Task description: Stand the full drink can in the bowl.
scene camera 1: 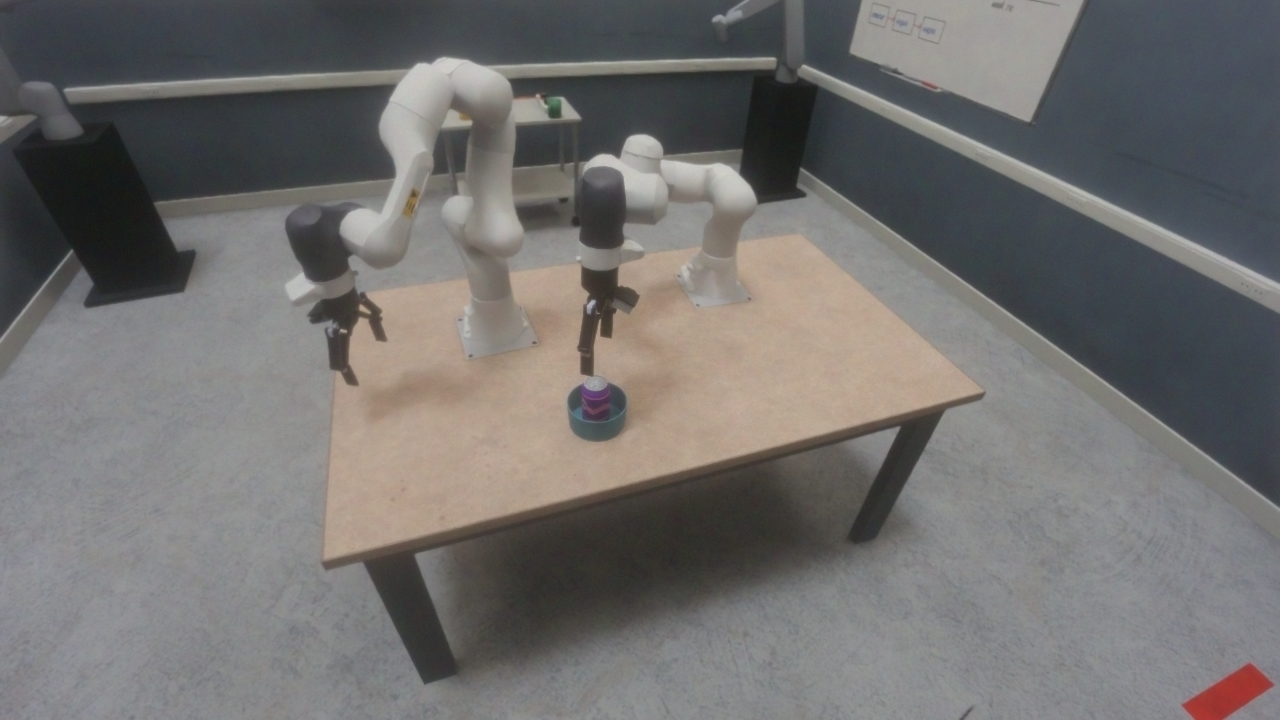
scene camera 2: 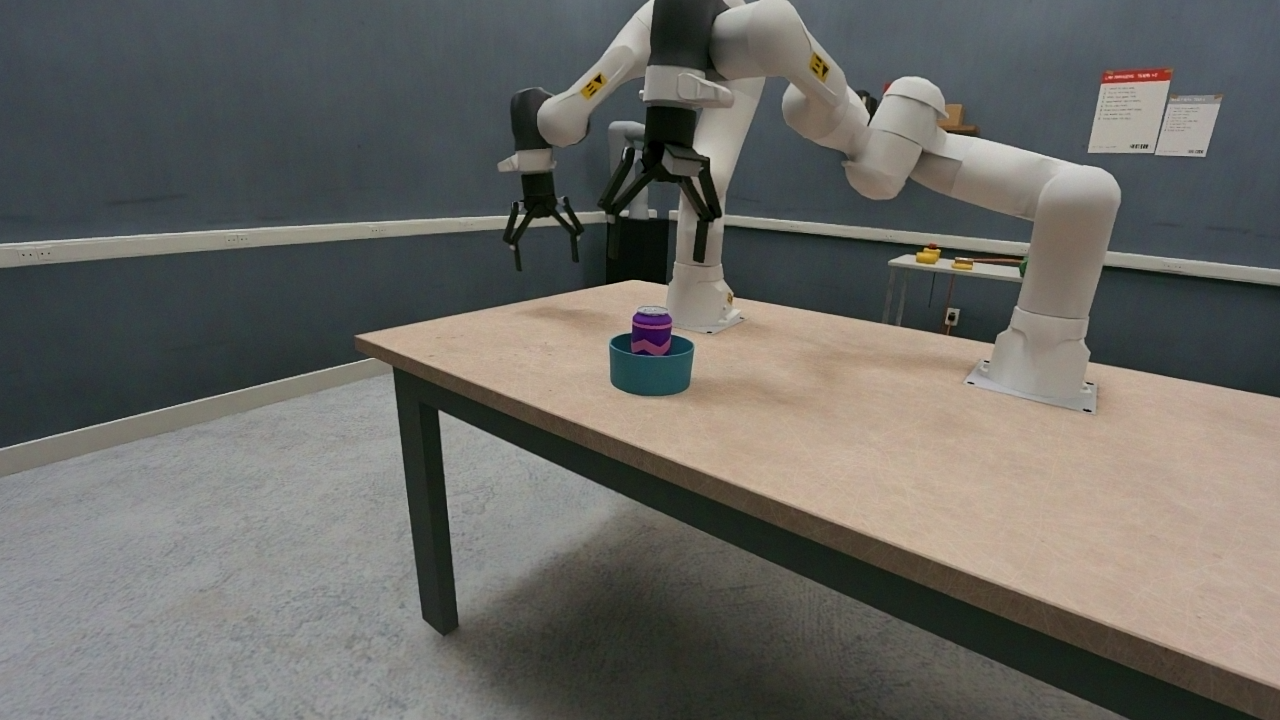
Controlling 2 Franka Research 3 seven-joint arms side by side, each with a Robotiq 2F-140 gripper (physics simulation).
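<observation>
A purple drink can [scene camera 1: 596,401] [scene camera 2: 650,333] with a pink zigzag stands upright inside the teal bowl [scene camera 1: 597,431] [scene camera 2: 651,375] on the table. Its silver top is above the rim; its base is hidden by the bowl wall in scene camera 2. My left gripper [scene camera 1: 597,351] [scene camera 2: 657,248] is open and empty, fingers pointing down, above the can and apart from it. My right gripper [scene camera 1: 364,358] [scene camera 2: 546,260] is open and empty, held high over the left end of the table in scene camera 1.
The wooden table [scene camera 1: 760,376] [scene camera 2: 895,447] carries both arm bases [scene camera 1: 497,326] [scene camera 1: 718,277] at its back side in scene camera 1. A white cart [scene camera 1: 572,120] with small items stands behind the table.
</observation>
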